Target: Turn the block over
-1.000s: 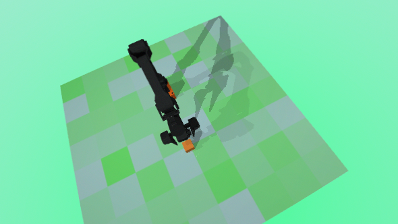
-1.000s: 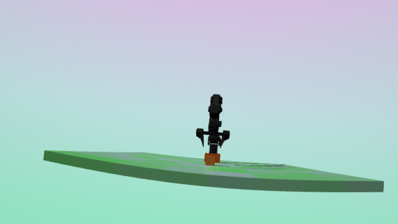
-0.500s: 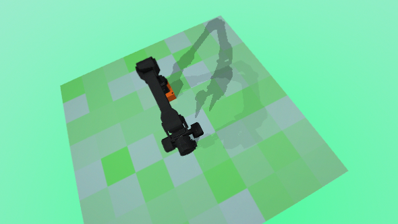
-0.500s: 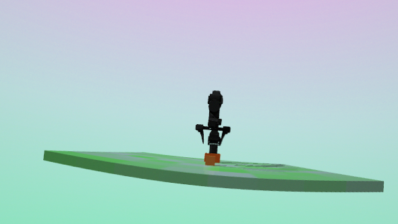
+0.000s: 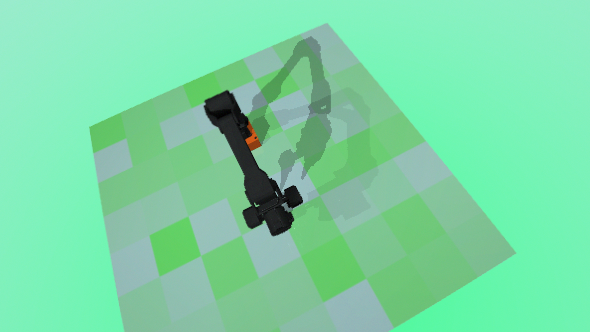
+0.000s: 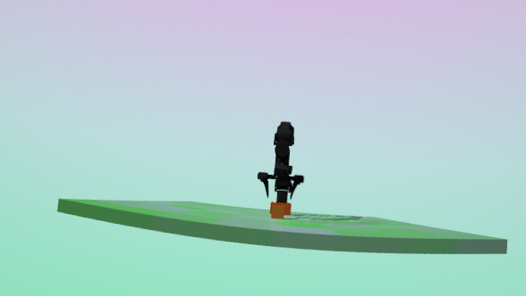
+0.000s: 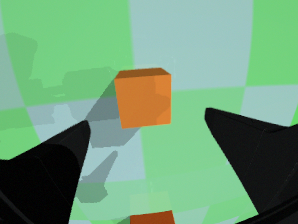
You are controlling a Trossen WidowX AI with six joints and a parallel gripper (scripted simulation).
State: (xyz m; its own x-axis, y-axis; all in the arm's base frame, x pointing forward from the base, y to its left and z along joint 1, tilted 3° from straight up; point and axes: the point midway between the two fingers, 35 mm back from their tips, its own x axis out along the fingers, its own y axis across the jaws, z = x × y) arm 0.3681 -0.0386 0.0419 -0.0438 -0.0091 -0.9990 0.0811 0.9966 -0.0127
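Now: gripper tip 1 cm past the orange block and 6 cm above it.
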